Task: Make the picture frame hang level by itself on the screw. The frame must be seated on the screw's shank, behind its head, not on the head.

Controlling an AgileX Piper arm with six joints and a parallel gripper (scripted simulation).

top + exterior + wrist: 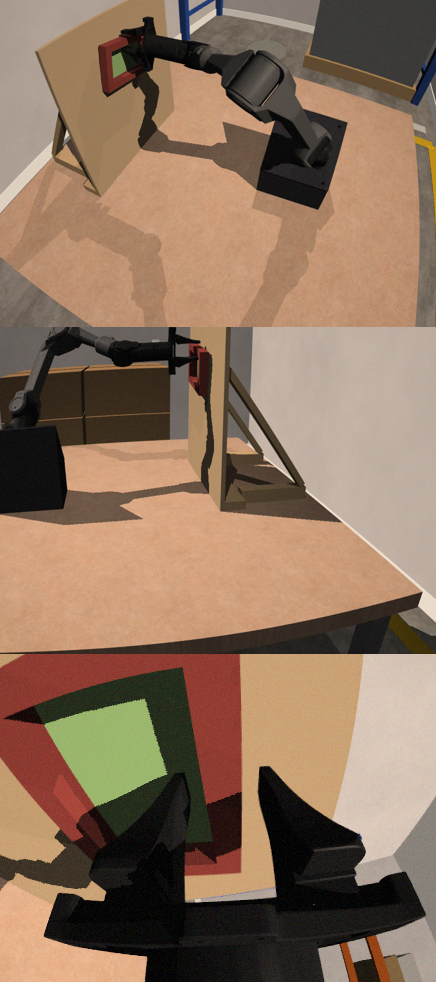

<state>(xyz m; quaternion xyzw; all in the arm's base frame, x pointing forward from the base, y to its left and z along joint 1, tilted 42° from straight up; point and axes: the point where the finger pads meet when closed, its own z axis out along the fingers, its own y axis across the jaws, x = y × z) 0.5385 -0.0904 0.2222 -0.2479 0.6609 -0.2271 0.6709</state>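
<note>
The picture frame lies 1 cm ahead of my hand, 1 cm to the left of it and 5 cm below it. Round my hand: tan board 3 cm ahead, 1 cm to the left, 16 cm below.
</note>
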